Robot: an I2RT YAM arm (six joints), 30 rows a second.
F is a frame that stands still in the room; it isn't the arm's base.
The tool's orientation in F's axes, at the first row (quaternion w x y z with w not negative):
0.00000 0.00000 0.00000 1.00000
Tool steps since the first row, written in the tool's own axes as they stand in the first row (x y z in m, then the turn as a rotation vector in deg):
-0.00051 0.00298 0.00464 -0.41 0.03 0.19
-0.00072 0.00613 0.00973 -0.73 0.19 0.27
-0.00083 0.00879 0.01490 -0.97 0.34 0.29
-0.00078 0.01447 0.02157 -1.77 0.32 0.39
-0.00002 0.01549 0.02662 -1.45 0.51 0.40
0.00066 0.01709 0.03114 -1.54 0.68 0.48
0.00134 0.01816 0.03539 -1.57 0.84 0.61
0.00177 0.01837 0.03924 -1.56 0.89 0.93
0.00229 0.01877 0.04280 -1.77 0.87 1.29
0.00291 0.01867 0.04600 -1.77 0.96 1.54
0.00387 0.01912 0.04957 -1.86 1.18 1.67
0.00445 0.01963 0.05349 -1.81 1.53 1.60
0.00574 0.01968 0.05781 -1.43 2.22 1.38
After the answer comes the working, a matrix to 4 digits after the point.
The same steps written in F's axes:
0.00051 -0.00298 0.00464 0.41 -0.03 0.19
0.00072 -0.00613 0.00973 0.73 -0.19 0.27
0.00083 -0.00879 0.01490 0.97 -0.34 0.29
0.00078 -0.01447 0.02157 1.77 -0.32 0.39
0.00002 -0.01549 0.02662 1.45 -0.51 0.40
-0.00066 -0.01709 0.03114 1.54 -0.68 0.48
-0.00134 -0.01816 0.03539 1.57 -0.84 0.61
-0.00177 -0.01837 0.03924 1.56 -0.89 0.93
-0.00229 -0.01877 0.04280 1.77 -0.87 1.29
-0.00291 -0.01867 0.04600 1.77 -0.96 1.54
-0.00387 -0.01912 0.04957 1.86 -1.18 1.67
-0.00445 -0.01963 0.05349 1.81 -1.53 1.60
-0.00574 -0.01968 0.05781 1.43 -2.22 1.38

The tool's axes in the first row as the columns of a matrix, in F's axes (rounded; the answer above uses it unrounded):
-1.0000 0.0000 0.0000
0.0000 -1.0000 0.0000
0.0000 0.0000 1.0000

